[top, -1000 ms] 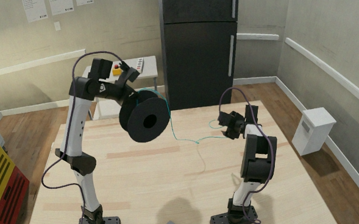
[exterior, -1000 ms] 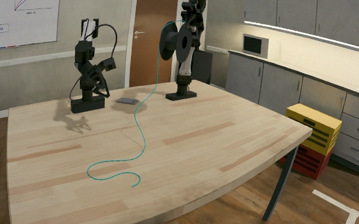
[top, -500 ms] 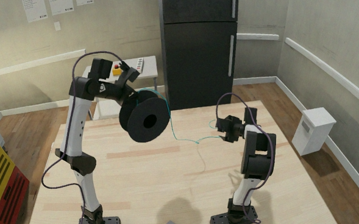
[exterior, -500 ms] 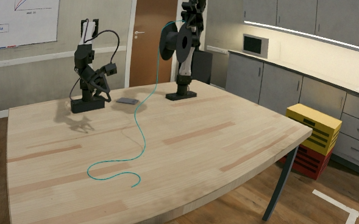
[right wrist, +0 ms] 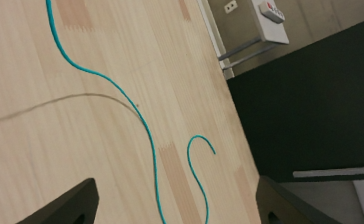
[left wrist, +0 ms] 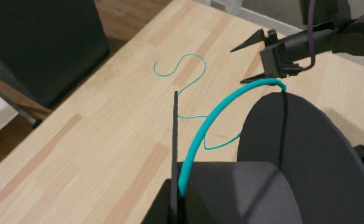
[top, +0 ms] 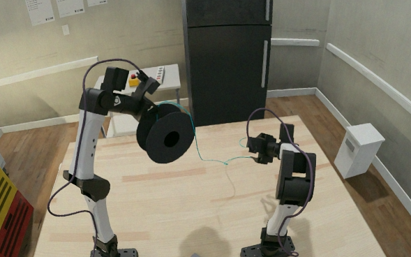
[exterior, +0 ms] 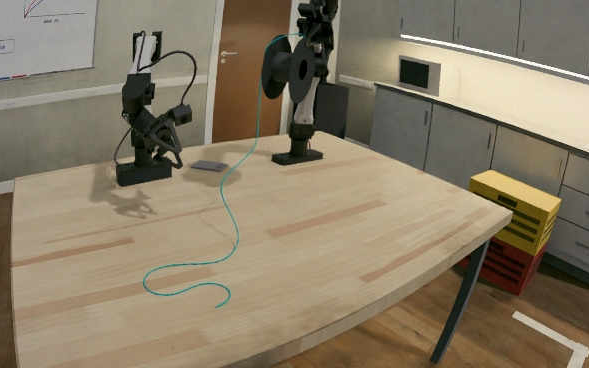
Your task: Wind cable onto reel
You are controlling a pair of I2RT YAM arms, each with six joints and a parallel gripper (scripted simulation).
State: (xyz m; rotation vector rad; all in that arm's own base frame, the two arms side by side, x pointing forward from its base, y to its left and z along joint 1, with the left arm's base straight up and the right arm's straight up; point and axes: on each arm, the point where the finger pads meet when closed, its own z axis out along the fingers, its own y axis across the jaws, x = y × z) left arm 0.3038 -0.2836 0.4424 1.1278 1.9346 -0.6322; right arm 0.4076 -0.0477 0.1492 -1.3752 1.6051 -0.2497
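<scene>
The black reel is 70 mm below my left hand, 30 mm behind it and 20 mm to the right of it. From my left hand the other things lie so: flat grey plate (450 mm below, 370 mm behind, 100 mm to the right).
</scene>
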